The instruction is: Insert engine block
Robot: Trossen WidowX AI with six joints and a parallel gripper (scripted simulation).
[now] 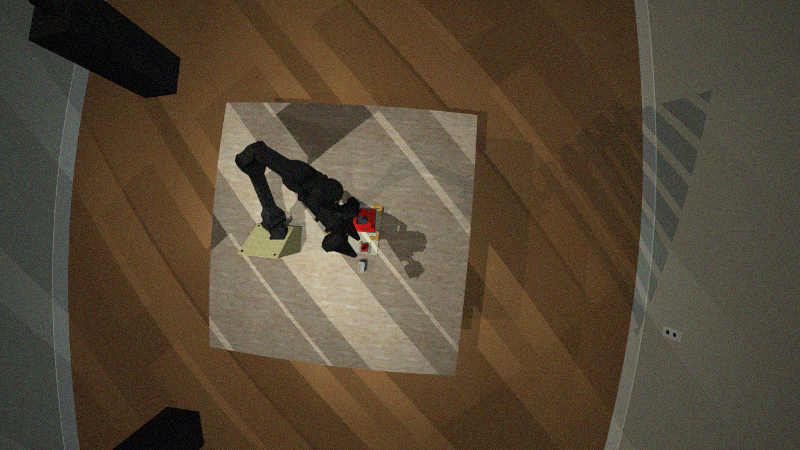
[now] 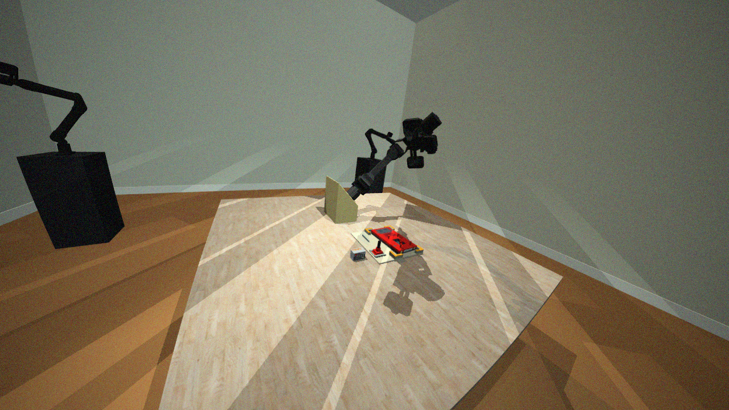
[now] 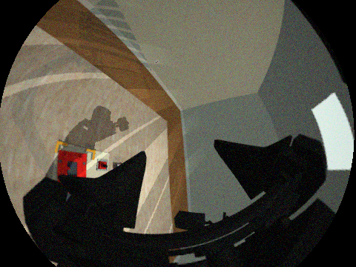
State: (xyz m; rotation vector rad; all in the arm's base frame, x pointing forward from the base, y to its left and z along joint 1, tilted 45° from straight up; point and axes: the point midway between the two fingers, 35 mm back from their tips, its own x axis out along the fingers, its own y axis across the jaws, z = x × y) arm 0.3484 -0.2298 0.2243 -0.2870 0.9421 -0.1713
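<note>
The engine block is 390 mm below my gripper tip, 130 mm to the right of it and 60 mm behind it.
</note>
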